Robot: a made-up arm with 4 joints.
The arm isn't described. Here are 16 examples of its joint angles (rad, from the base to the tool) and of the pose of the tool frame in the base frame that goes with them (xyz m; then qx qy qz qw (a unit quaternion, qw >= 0)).
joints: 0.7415 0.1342 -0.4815 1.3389
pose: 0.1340 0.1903 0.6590 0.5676 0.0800 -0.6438 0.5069
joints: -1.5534 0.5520 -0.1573 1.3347
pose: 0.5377 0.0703 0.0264 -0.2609 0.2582 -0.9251 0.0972
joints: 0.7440 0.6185 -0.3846 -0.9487
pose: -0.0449 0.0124 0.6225 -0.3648 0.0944 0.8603 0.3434
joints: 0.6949 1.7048 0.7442 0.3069
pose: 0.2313 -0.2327 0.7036 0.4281 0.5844 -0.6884 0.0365
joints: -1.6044 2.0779 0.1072 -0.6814
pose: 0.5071 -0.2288 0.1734 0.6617 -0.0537 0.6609 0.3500
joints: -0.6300 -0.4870 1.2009 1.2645
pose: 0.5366 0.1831 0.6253 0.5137 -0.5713 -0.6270 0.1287
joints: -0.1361 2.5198 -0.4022 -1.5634
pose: 0.3782 -0.2564 0.5802 -0.1820 0.0739 -0.9666 0.1647
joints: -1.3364 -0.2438 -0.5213 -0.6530
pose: 0.4403 0.1272 0.1156 0.3406 0.7897 0.5043 0.0779
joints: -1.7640 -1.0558 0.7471 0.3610
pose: 0.4736 0.0631 -0.0386 0.0956 -0.8417 -0.4531 0.2777
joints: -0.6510 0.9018 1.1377 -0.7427
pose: 0.4632 -0.1100 0.6131 0.0548 0.2369 0.5647 0.7887
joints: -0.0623 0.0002 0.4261 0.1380
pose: 0.3516 0.0646 0.6803 -0.4386 0.2756 0.7762 0.3595
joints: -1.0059 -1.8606 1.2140 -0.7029
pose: 0.4540 0.1412 0.0554 -0.8057 0.5566 -0.1340 0.1522
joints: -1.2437 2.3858 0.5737 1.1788
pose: 0.6079 -0.2064 0.1063 -0.0945 -0.6677 0.6532 0.3443
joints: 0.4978 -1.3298 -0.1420 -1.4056
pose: 0.3752 0.1595 0.5655 -0.1235 0.3552 -0.0860 0.9226
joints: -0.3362 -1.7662 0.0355 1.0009
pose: 0.6044 0.0005 0.4094 -0.1187 0.8409 0.5269 0.0344
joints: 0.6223 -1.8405 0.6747 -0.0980
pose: 0.2624 0.1498 0.6589 -0.4712 0.5215 -0.1487 0.6956
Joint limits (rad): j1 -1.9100..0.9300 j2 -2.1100..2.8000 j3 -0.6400..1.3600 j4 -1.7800..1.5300
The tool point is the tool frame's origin. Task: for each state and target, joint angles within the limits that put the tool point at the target. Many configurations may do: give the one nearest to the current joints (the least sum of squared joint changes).
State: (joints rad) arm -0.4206 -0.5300 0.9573 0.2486
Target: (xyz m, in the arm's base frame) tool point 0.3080 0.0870 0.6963
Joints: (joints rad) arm -0.0929 -0.1939 0.7565 -0.0737
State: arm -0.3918 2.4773 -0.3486 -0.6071
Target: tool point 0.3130 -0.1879 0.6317
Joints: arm 0.0554 2.1826 -0.2435 -0.9372
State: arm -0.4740 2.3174 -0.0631 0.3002
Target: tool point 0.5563 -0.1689 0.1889
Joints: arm -1.1304 2.6639 0.2049 0.1689
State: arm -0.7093 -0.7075 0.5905 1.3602
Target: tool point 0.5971 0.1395 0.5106
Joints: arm -0.5181 -0.6098 0.5600 1.2429
